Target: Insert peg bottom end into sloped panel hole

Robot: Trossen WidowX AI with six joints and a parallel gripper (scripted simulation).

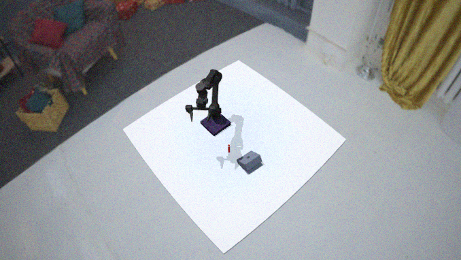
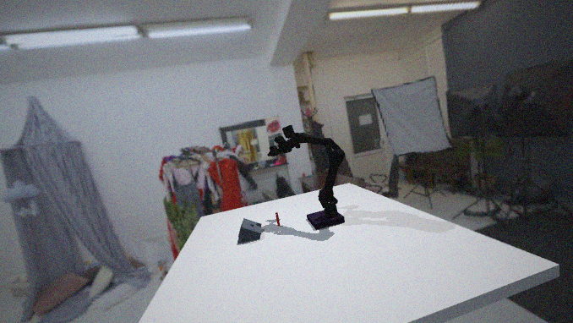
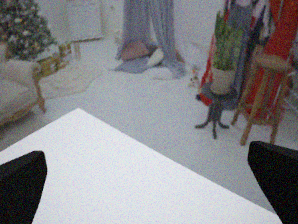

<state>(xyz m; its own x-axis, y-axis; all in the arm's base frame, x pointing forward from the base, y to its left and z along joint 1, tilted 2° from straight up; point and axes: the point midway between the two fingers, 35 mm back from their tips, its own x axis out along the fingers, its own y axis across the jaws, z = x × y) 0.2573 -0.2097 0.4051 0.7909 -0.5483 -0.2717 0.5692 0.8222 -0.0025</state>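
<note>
The red peg lies 20 mm ahead of my gripper tip, 180 mm to the left of it and 360 mm below it. Round my gripper tip: sloped panel: 170 mm ahead, 260 mm to the left, 380 mm below.
</note>
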